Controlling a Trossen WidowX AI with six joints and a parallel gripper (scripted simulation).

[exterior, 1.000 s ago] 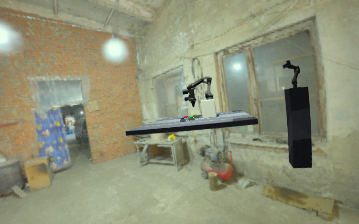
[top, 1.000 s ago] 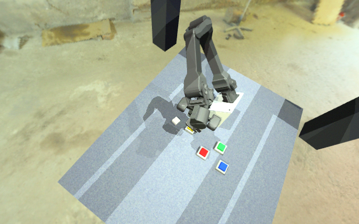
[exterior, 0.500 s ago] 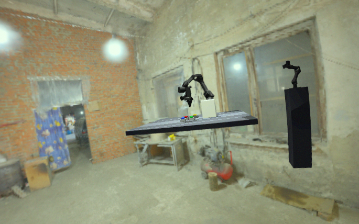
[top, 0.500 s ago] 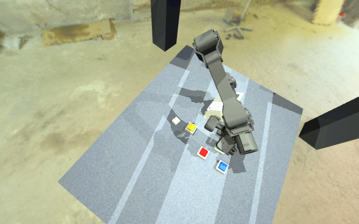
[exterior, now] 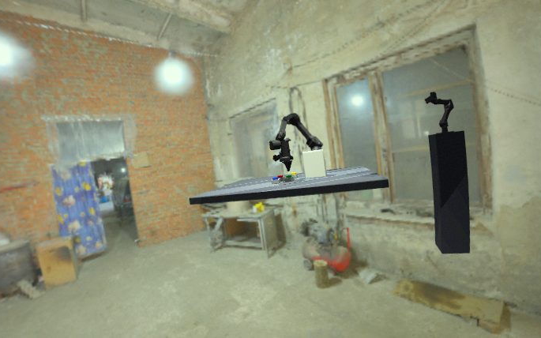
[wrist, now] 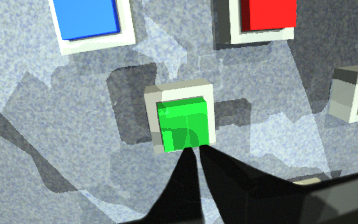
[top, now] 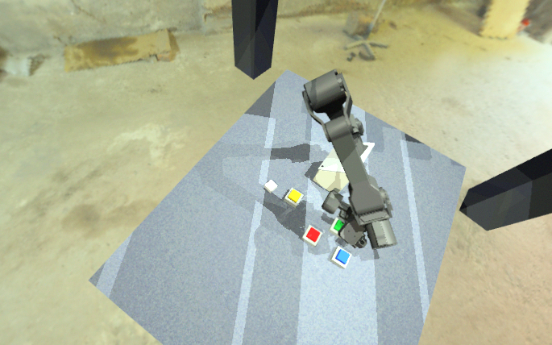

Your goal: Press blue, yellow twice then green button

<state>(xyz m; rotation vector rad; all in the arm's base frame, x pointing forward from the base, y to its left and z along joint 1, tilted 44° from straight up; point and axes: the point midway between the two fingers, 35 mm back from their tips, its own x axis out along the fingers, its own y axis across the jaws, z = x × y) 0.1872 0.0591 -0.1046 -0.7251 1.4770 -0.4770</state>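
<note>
Now: the green button 3 cm below my gripper tip. Also, from my gripper tip: blue button: 8 cm ahead, 6 cm to the left, 3 cm below; red button: 9 cm ahead, 5 cm to the right, 3 cm below; yellow button: 2 cm ahead, 18 cm to the right, 3 cm below.
</note>
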